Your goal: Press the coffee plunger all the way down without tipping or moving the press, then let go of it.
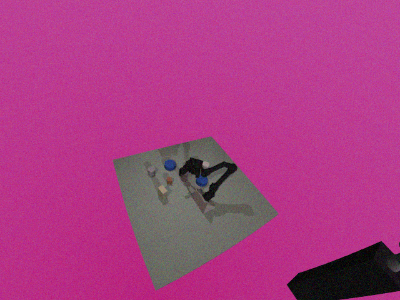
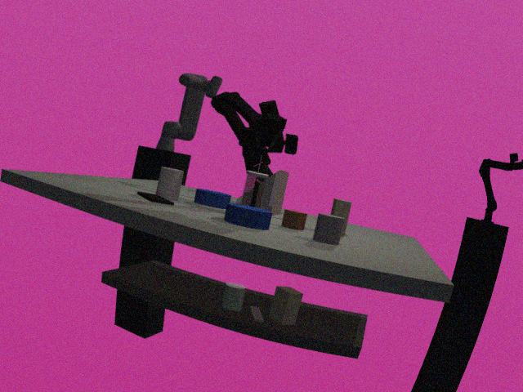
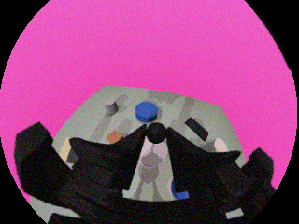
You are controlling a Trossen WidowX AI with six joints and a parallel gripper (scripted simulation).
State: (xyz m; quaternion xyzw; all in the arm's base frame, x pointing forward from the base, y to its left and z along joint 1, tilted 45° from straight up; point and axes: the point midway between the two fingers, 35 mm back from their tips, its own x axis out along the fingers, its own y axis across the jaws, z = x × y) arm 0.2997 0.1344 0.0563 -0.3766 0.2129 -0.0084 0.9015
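The coffee press is 110 mm below my gripper tip. Also, from my gripper tip: white cylinder (280 mm to the right, 160 mm below, 30 mm ahead); black flat slab (240 mm to the right, 200 mm below, 180 mm ahead); brown cube (180 mm below, 140 mm to the left, 10 mm ahead).
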